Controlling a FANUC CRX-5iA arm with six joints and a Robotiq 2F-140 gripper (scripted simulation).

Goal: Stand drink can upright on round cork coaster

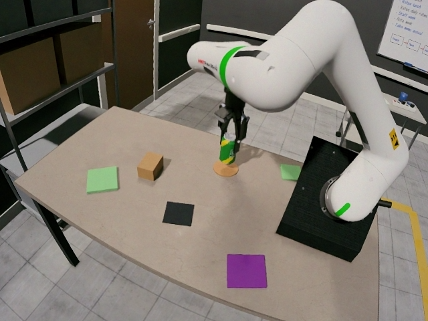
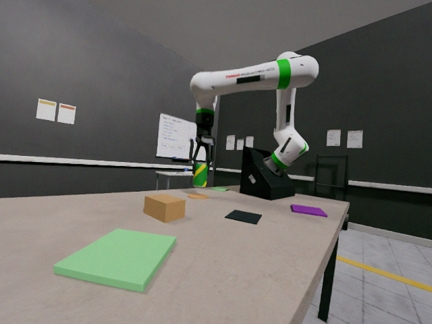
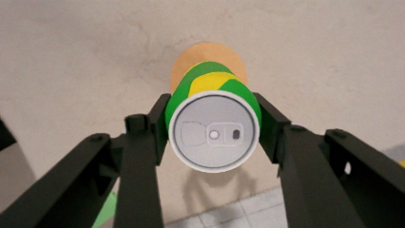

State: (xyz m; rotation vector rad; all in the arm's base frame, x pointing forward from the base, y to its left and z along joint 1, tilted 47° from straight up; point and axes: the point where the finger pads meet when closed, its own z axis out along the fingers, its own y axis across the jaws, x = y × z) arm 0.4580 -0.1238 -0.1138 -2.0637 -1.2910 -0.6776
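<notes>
Now: hand 14 cm above the round cork coaster. Also, from my hand: yellow drink can (3 cm below); then small green pad (27 cm behind, 13 cm below, 11 cm to the right); then brown cardboard box (28 cm ahead, 16 cm to the left, 11 cm below).
</notes>
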